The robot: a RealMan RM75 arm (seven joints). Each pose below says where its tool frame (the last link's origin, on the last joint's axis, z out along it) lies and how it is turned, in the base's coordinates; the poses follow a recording.
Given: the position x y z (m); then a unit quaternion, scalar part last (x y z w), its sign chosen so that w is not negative.
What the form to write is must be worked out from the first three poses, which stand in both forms.
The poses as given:
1: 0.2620, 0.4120, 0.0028, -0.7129, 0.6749, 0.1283, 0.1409
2: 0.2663, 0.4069, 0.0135, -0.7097, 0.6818, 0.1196, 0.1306
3: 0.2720, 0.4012, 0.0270, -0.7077, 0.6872, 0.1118, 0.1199
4: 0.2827, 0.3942, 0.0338, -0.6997, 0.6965, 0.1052, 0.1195
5: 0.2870, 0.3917, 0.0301, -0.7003, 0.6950, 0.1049, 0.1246
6: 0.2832, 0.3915, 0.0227, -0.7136, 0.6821, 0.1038, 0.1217
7: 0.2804, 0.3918, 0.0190, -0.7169, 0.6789, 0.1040, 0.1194
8: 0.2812, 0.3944, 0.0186, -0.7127, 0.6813, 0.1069, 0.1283
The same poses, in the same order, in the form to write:
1: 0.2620, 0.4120, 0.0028, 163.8, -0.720, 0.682, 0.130
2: 0.2663, 0.4069, 0.0135, 165.0, -0.716, 0.688, 0.121
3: 0.2720, 0.4012, 0.0270, 166.2, -0.713, 0.692, 0.113
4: 0.2827, 0.3942, 0.0338, 166.3, -0.705, 0.702, 0.106
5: 0.2870, 0.3917, 0.0301, 165.7, -0.706, 0.700, 0.106
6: 0.2832, 0.3915, 0.0227, 166.0, -0.719, 0.687, 0.105
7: 0.2804, 0.3918, 0.0190, 166.3, -0.722, 0.684, 0.105
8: 0.2812, 0.3944, 0.0186, 165.3, -0.719, 0.687, 0.108
